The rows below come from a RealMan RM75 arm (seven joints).
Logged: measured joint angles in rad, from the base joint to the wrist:
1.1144 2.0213 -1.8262 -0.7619 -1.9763 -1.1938 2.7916
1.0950 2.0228 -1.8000 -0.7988 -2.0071 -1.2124 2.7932
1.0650 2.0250 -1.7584 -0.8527 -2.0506 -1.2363 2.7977
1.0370 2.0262 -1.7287 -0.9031 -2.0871 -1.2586 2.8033
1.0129 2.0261 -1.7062 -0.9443 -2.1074 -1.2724 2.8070
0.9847 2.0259 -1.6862 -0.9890 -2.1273 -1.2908 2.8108
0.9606 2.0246 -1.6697 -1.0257 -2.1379 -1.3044 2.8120
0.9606 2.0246 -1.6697 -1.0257 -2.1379 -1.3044 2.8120
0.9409 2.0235 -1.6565 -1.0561 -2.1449 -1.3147 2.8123
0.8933 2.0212 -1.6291 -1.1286 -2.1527 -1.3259 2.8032
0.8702 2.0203 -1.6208 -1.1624 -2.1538 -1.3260 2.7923
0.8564 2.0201 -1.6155 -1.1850 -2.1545 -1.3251 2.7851
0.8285 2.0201 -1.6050 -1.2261 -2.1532 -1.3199 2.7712
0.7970 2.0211 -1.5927 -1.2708 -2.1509 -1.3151 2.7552
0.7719 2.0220 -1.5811 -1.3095 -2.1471 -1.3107 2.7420
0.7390 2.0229 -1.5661 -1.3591 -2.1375 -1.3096 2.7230
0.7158 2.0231 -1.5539 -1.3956 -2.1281 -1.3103 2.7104
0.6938 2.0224 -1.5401 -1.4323 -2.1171 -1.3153 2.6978
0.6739 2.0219 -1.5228 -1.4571 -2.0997 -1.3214 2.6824
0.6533 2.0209 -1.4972 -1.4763 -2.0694 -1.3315 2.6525
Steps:
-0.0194 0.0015 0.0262 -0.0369 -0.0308 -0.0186 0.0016
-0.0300 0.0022 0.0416 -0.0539 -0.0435 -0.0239 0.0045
-0.0280 0.0012 0.0297 -0.0504 -0.0365 -0.0223 0.0056
-0.0241 -0.0001 0.0225 -0.0412 -0.0203 -0.0138 0.0037
-0.0282 -0.0002 0.0200 -0.0447 -0.0199 -0.0184 0.0038
-0.0241 -0.0013 0.0165 -0.0367 -0.0106 -0.0136 0.0012
0.0000 0.0000 0.0000 0.0000 0.0000 0.0000 0.0000
-0.0197 -0.0011 0.0132 -0.0304 -0.0070 -0.0103 0.0003
-0.0476 -0.0023 0.0274 -0.0725 -0.0078 -0.0112 -0.0091
-0.0231 -0.0009 0.0083 -0.0338 -0.0011 -0.0001 -0.0109
-0.0138 -0.0002 0.0053 -0.0226 -0.0007 0.0009 -0.0072
-0.0279 0.0000 0.0105 -0.0411 0.0013 0.0052 -0.0139
-0.0315 0.0010 0.0123 -0.0447 0.0023 0.0048 -0.0160
-0.0251 0.0009 0.0116 -0.0387 0.0038 0.0044 -0.0132
-0.0329 0.0009 0.0150 -0.0496 0.0096 0.0011 -0.0190
-0.0232 0.0002 0.0122 -0.0365 0.0094 -0.0007 -0.0126
-0.0220 -0.0007 0.0138 -0.0367 0.0110 -0.0050 -0.0126
-0.0199 -0.0005 0.0173 -0.0248 0.0174 -0.0061 -0.0154
-0.0206 -0.0010 0.0256 -0.0192 0.0303 -0.0101 -0.0299

